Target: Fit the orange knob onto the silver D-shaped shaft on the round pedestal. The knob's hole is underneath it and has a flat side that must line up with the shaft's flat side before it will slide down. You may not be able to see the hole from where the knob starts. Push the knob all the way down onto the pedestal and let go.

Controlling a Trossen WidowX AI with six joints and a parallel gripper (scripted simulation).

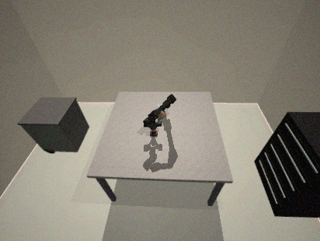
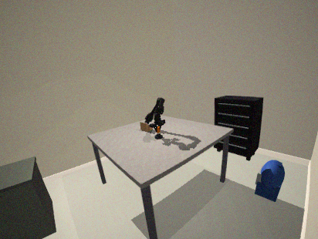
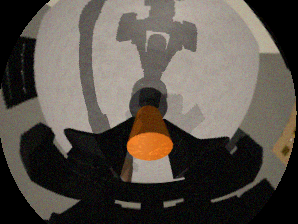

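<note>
My gripper tip is now 30 mm below the orange knob. Round my gripper tip: dark round pedestal: 40 mm below.
</note>
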